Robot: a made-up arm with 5 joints. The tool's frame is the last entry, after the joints.
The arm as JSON. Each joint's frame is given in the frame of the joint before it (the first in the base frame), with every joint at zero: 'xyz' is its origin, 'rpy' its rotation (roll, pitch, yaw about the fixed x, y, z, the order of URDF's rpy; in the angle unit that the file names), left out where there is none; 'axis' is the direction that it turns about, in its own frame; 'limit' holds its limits. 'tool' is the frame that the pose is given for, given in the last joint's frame.
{
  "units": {
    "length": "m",
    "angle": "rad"
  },
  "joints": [
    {
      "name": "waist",
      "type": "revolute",
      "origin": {
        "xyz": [
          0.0,
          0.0,
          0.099
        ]
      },
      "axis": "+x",
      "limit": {
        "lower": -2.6,
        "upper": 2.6
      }
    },
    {
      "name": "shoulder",
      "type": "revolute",
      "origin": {
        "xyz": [
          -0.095,
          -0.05,
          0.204
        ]
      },
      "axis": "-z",
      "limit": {
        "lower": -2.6,
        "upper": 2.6
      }
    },
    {
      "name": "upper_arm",
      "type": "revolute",
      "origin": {
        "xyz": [
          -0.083,
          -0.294,
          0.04
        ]
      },
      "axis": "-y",
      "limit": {
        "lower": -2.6,
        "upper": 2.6
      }
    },
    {
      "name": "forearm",
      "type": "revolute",
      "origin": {
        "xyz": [
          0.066,
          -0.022,
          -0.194
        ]
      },
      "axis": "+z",
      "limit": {
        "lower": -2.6,
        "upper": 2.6
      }
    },
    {
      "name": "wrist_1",
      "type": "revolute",
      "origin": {
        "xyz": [
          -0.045,
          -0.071,
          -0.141
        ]
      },
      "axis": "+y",
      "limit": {
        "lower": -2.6,
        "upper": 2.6
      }
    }
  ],
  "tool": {
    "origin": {
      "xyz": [
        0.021,
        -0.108,
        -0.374
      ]
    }
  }
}
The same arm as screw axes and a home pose.
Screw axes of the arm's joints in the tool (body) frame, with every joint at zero. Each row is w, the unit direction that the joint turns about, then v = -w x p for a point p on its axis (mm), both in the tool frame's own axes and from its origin. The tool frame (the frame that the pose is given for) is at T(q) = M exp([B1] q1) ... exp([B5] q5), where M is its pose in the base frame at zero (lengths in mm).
B1: w 1 0 0 v 0.0 465.0 -545.0
B2: w 0 0 -1 v -495.0 41.0 0.0
B3: w 0 -1 0 v 709.0 0.0 42.0
B4: w 0 0 1 v 179.0 -24.0 0.0
B5: w 0 1 0 v -374.0 0.0 -21.0
M =
1 0 0 -136.0
0 1 0 -545.0
0 0 1 -366.0
0 0 0 1
Joint limits (deg, base to tool): -148.97..148.97 -148.97..148.97 -148.97..148.97 -148.97..148.97 -148.97..148.97

